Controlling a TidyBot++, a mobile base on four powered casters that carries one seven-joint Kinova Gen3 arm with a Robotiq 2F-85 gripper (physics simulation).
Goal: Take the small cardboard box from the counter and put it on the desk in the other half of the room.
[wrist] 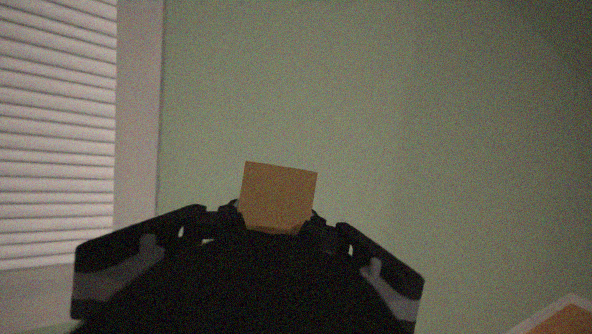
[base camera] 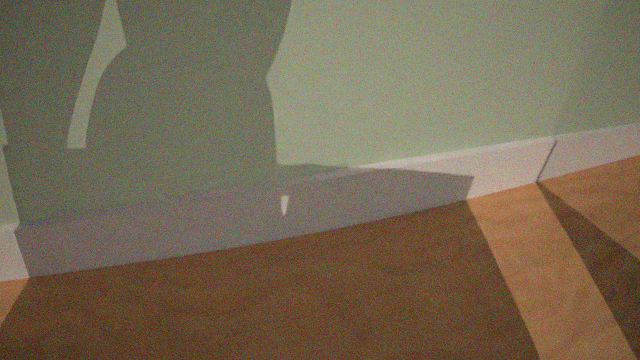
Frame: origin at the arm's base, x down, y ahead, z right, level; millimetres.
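Seen in the pictures: gripper, fingertip midpoint: [wrist: 273, 209].
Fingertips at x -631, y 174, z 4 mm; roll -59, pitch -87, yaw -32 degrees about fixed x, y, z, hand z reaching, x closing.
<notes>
Offsets run from my fingertips to a thing's top centre. "spot": to the spot under its first point. Level surfaces: height alone.
The small cardboard box @[dz -1, dx -48, dy -21 mm] [wrist: 278, 196] is brown and sits between the fingertips at the middle of the wrist view, tilted a little. My gripper [wrist: 273, 209] is shut on the box, with a black finger at each side of it. The lower part of the box is hidden by the gripper's dark body. The counter and the desk do not show in either view. The gripper and the box do not show in the base camera view.
A green wall [base camera: 425, 85] [wrist: 370, 115] with a white baseboard [base camera: 510, 167] stands close in front of the base, above the wooden floor @[dx +1027 mm] [base camera: 300, 300]. Shadows fall on wall and floor. A window with white blinds @[spot: dz -341, dx -46, dy +143 mm] [wrist: 55, 130] is at left; an orange, pale-edged thing [wrist: 567, 320] shows at lower right.
</notes>
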